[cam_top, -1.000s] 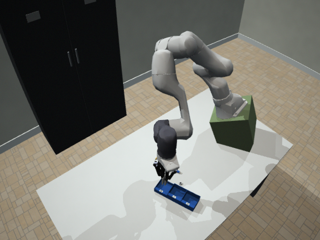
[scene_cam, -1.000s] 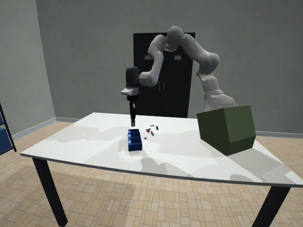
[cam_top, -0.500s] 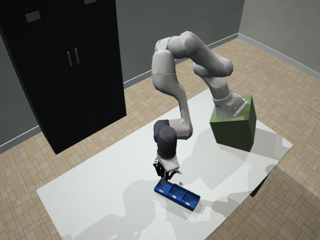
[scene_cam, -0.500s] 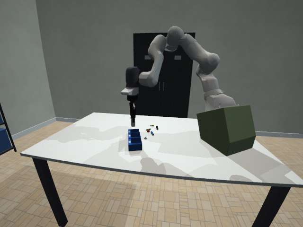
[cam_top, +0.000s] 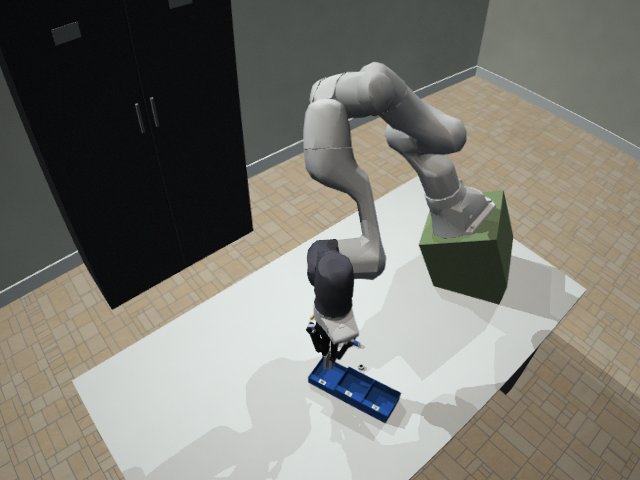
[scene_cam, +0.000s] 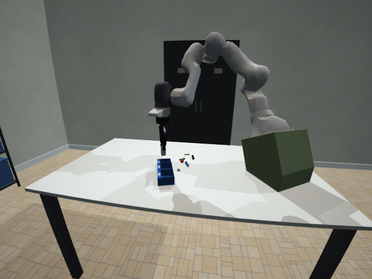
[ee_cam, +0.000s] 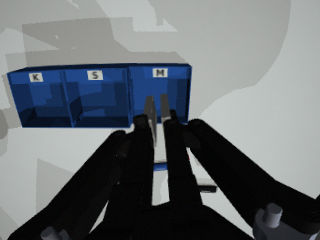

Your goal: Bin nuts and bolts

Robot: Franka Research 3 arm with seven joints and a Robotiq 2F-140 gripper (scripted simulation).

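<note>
Now: the blue bin 9 cm below my hand, 7 cm to the left of it and 3 cm behind it. The rest, counted from my hand: grey nut 11 cm below, 10 cm behind, 3 cm to the left; blue piece 13 cm behind, 10 cm below, 6 cm to the right; red piece 10 cm below, 10 cm behind, 9 cm to the right.
</note>
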